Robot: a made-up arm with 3 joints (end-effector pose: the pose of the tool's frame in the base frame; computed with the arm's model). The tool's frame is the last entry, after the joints.
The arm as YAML. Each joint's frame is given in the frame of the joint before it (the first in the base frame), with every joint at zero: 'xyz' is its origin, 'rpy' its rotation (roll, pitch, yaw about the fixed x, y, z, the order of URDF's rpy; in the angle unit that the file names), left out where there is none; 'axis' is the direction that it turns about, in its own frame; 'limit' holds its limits. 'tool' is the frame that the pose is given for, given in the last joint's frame.
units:
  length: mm
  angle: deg
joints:
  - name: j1
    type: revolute
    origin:
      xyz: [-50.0, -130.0, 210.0]
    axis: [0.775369, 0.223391, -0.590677]
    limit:
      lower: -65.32
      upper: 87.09
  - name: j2
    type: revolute
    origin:
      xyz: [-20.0, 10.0, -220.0]
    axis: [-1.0, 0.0, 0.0]
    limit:
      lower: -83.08
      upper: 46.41
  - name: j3
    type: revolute
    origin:
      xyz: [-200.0, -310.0, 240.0]
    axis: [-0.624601, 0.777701, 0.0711]
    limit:
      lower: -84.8
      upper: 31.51
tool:
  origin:
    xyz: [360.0, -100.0, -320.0]
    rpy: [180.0, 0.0, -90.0]
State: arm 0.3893 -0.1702 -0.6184
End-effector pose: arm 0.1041 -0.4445 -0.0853 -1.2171 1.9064 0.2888
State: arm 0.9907 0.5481 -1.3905
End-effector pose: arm 0.0889 -0.4998 0.2567 -0.6719 1.8747 -0.1447
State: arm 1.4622 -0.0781 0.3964
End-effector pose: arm -0.2996 0.1379 -0.2838 -0.9696 2.1083 1.6023
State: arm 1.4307 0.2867 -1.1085
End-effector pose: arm -0.0710 -0.4171 -0.0471 -0.1172 2.0480 0.3073
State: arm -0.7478 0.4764 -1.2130
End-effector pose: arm 0.1803 -0.0170 0.4855 -2.2674 0.8038 -0.8470
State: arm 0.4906 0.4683 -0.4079
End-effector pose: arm 0.0738 -0.4338 0.0419 -1.7514 2.3462 -0.0527
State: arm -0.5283 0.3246 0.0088
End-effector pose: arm 0.2208 -0.5013 0.2314 2.0997 -1.5391 0.8678
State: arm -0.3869 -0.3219 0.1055
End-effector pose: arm 0.1904 -0.5705 -0.1040 2.4314 -1.8983 0.0326
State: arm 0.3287 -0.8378 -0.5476
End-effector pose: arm 0.1125 -0.3269 -0.2884 -0.8352 1.5755 0.7092
